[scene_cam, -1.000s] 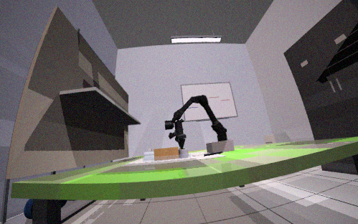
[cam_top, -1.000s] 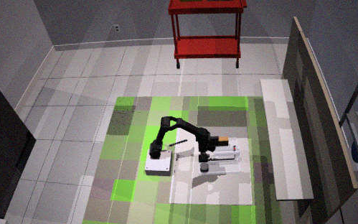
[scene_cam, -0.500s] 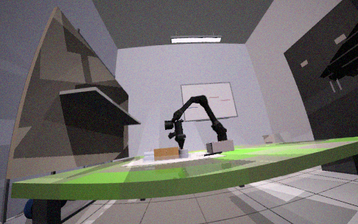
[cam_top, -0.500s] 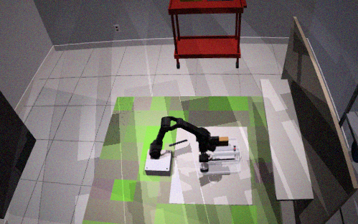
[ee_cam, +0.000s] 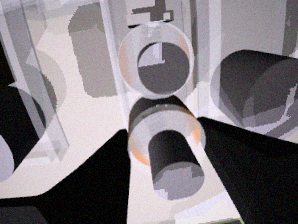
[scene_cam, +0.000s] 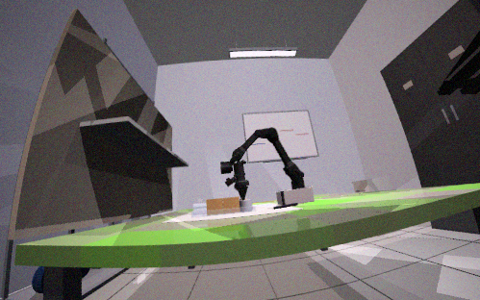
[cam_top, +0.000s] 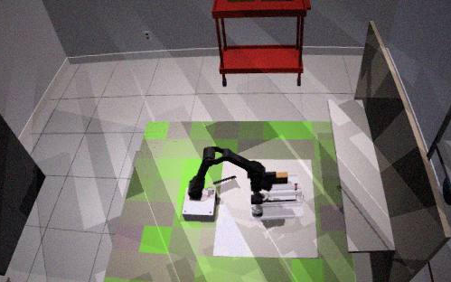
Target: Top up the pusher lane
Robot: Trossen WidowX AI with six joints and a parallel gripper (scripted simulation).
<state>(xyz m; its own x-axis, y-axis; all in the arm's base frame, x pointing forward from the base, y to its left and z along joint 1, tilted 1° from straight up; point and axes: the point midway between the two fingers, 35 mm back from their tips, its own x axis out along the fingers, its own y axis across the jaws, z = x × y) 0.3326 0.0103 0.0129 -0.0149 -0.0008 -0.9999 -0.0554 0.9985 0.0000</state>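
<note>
My gripper tip is now 14 cm short of the clear lane unit, 3 cm to the right of it and 3 cm above it. From my gripper tip the other things lie so: wooden panel (61 cm ahead, 35 cm above, 3 cm to the right); thin black stick (19 cm behind, 15 cm to the left, 5 cm below).
</note>
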